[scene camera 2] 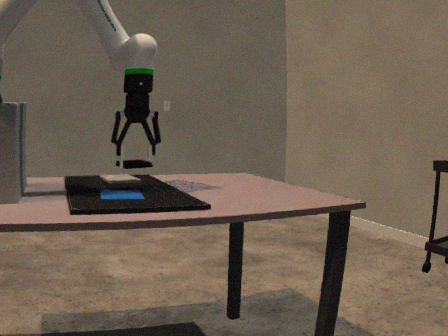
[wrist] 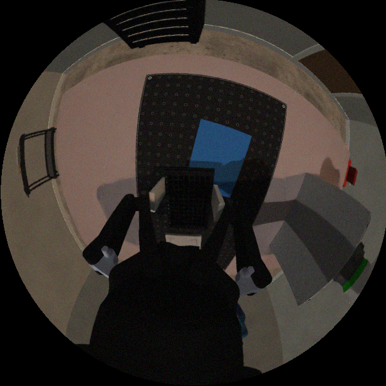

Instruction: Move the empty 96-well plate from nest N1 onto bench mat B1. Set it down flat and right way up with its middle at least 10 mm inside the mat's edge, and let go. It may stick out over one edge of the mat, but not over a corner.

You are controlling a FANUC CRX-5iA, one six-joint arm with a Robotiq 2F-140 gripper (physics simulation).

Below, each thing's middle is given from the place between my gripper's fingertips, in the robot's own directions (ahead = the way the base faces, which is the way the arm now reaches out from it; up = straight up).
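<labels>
As for the blue bench mat (wrist: 216, 146), my gripper is 70 mm past it, 40 mm to the left of it and 70 mm above it. The black 96-well plate (wrist: 188, 190) is 20 mm to the left of my hand and 10 mm above it.
</labels>
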